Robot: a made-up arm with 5 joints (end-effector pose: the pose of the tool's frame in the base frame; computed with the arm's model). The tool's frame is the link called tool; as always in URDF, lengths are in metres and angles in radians.
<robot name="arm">
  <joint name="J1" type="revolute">
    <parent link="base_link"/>
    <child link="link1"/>
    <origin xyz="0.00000 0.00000 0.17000" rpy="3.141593 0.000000 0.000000"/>
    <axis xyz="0 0 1"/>
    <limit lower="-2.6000" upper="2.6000"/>
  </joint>
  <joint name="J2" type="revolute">
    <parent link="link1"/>
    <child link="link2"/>
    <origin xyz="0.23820 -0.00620 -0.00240" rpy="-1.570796 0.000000 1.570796"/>
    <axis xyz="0 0 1"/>
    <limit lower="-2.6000" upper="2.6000"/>
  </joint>
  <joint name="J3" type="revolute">
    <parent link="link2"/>
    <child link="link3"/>
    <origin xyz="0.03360 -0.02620 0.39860" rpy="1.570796 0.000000 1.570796"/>
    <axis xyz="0 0 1"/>
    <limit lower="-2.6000" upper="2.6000"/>
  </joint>
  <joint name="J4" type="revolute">
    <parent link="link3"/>
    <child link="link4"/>
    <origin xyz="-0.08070 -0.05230 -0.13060" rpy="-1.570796 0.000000 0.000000"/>
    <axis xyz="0 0 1"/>
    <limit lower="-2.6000" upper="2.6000"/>
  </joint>
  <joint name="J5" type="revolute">
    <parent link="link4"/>
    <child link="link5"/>
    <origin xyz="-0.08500 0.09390 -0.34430" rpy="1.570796 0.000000 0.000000"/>
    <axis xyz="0 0 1"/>
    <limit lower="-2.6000" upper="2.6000"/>
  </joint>
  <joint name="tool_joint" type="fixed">
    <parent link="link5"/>
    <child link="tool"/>
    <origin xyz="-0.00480 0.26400 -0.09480" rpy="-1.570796 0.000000 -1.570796"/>
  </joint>
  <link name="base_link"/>
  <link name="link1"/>
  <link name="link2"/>
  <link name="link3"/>
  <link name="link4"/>
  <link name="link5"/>
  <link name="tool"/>
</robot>
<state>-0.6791 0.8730 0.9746 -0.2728 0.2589</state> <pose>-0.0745 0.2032 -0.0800 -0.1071 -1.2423 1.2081</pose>
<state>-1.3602 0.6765 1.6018 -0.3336 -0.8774</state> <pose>-0.3604 -0.1858 0.1757 -0.0570 -0.9003 1.8275</pose>
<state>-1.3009 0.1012 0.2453 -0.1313 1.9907</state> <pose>-0.1797 0.4903 -0.1279 1.4498 -1.8197 0.6768</pose>
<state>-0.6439 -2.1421 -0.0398 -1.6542 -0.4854</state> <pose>0.0516 -0.0612 0.1735 -2.2771 -0.6016 -0.3074</pose>
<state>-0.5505 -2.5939 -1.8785 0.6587 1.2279</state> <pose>-0.6271 -0.3062 0.3510 2.5822 0.0385 1.2504</pose>
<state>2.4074 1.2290 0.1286 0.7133 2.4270</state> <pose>-0.5555 -0.1079 -0.0115 -1.3218 0.1243 0.3237</pose>
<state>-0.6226 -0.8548 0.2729 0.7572 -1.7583</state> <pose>0.0992 0.3534 0.4483 -0.2556 1.5750 0.4300</pose>
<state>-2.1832 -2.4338 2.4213 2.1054 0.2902</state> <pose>0.1022 -0.1293 -0.0630 -1.0704 0.4450 0.1097</pose>
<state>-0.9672 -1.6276 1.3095 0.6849 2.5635</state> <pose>0.5964 0.0281 0.2459 -0.0966 -2.4045 -1.2882</pose>
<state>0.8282 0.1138 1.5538 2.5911 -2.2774</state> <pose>0.1358 -0.0516 0.7024 -0.8841 0.2462 2.7589</pose>
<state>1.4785 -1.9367 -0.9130 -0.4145 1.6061</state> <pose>0.3555 0.1992 0.7519 1.6931 -1.6522 -1.7889</pose>
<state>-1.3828 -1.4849 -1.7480 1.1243 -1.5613</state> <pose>-0.4802 -0.3158 0.4785 2.0472 -0.4963 -1.9036</pose>
